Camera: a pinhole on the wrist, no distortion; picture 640 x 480 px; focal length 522.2 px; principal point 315.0 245.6 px. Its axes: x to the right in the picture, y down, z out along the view. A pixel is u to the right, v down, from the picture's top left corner.
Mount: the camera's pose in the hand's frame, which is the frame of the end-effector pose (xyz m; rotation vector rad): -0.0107 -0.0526 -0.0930 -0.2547 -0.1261 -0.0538
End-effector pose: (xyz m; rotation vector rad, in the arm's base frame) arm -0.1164 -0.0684 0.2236 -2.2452 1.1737 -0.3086
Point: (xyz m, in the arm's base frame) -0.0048 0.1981 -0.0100
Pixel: 234.0 101.3
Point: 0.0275 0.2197 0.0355
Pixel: 227.3 22.8
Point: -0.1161 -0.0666 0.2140
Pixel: 414.4 391.0
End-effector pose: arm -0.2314 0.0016 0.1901 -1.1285 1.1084 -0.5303
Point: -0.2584 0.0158 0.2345
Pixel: 179.7 252.4
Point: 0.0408 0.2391 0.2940
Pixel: 248.0 108.4
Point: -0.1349 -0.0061 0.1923
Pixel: 549.4 214.0
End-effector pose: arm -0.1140 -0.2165 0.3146 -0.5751 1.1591 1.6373
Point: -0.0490 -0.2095 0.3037
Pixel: 379.7 48.2
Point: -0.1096 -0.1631 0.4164
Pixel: 245.3 338.6
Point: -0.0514 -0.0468 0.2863
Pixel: 600.5 65.1
